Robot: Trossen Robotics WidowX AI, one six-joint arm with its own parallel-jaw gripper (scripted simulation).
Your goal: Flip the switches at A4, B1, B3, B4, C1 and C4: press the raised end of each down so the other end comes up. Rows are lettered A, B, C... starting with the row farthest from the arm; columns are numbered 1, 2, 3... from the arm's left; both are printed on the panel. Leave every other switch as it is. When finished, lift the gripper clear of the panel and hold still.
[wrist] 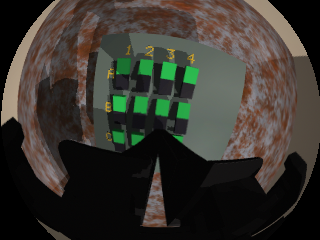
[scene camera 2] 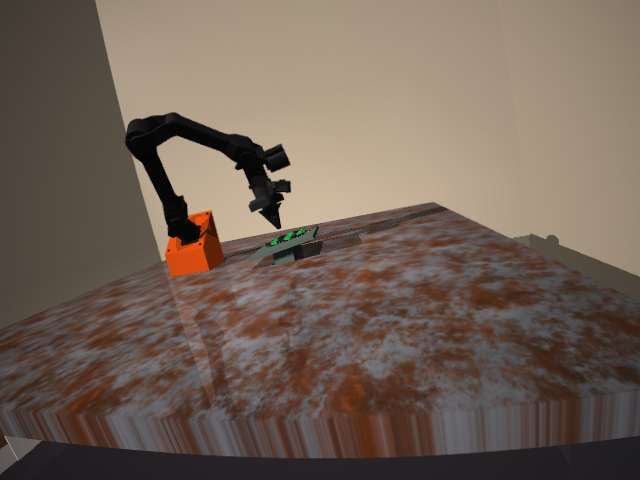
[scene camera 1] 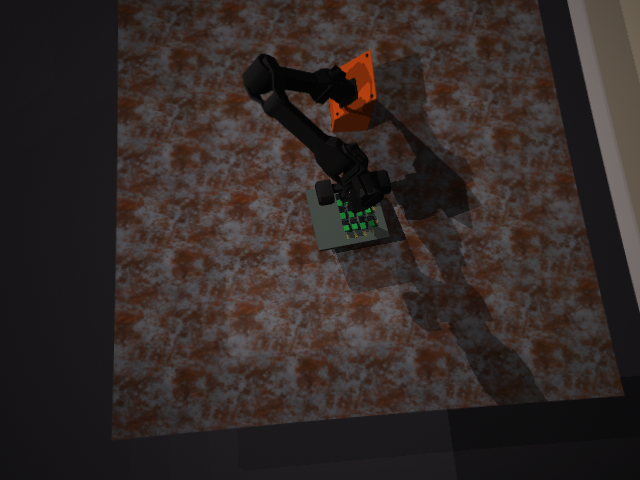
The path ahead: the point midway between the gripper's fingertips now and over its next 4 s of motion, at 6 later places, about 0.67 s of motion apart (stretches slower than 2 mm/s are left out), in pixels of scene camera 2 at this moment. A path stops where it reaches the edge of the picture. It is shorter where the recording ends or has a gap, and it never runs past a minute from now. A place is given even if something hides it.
My gripper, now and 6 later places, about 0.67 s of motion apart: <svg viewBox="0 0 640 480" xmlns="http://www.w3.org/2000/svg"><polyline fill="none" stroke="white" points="279,228 282,235 282,236 282,237 276,223 277,230 280,237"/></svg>
